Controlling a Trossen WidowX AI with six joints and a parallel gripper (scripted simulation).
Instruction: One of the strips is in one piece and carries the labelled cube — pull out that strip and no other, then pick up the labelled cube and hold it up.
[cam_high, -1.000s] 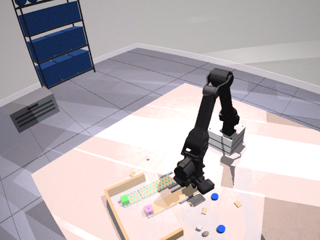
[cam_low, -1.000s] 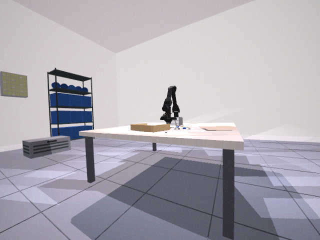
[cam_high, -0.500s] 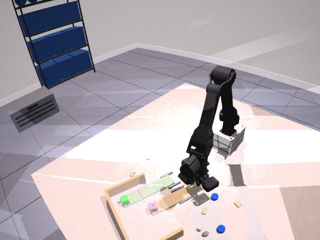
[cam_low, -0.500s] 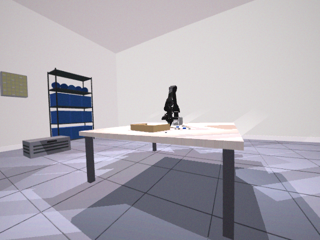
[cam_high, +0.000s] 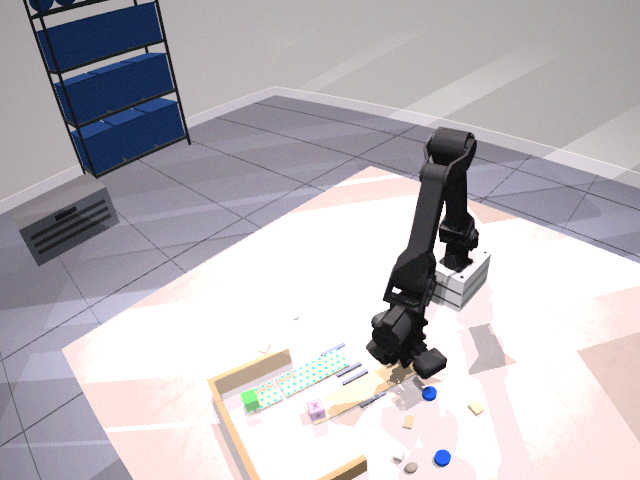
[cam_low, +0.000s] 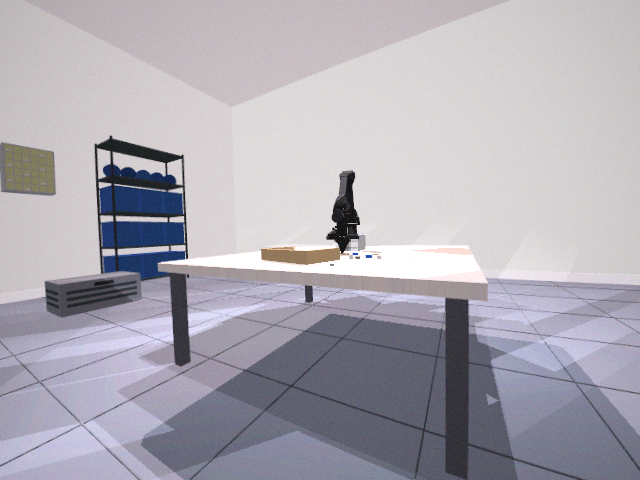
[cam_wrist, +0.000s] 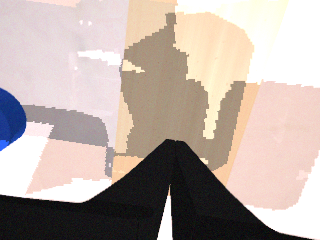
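The tan strip lies 100 mm ahead of my gripper tip and 30 mm to the right of it. The rest, counted from my gripper tip: pebble (170 mm to the left, 170 mm ahead); labelled cube (210 mm ahead, 50 mm to the right, 20 mm above).
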